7 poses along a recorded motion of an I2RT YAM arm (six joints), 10 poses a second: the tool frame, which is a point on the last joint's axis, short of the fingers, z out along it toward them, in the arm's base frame.
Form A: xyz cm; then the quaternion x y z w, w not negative.
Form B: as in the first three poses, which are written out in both.
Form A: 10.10 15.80 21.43 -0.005 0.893 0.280 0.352
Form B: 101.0 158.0 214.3 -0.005 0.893 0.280 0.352
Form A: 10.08 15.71 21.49 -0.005 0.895 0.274 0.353
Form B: 100.8 157.1 214.9 -0.005 0.895 0.274 0.353
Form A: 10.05 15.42 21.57 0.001 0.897 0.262 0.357
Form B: 100.5 154.2 215.7 0.001 0.897 0.262 0.357
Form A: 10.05 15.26 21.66 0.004 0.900 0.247 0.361
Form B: 100.5 152.6 216.6 0.004 0.900 0.247 0.361
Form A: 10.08 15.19 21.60 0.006 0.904 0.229 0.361
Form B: 100.8 151.9 216.0 0.006 0.904 0.229 0.361
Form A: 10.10 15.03 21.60 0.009 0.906 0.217 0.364
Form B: 101.0 150.3 216.0 0.009 0.906 0.217 0.364
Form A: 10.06 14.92 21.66 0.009 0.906 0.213 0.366
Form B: 100.6 149.2 216.6 0.009 0.906 0.213 0.366
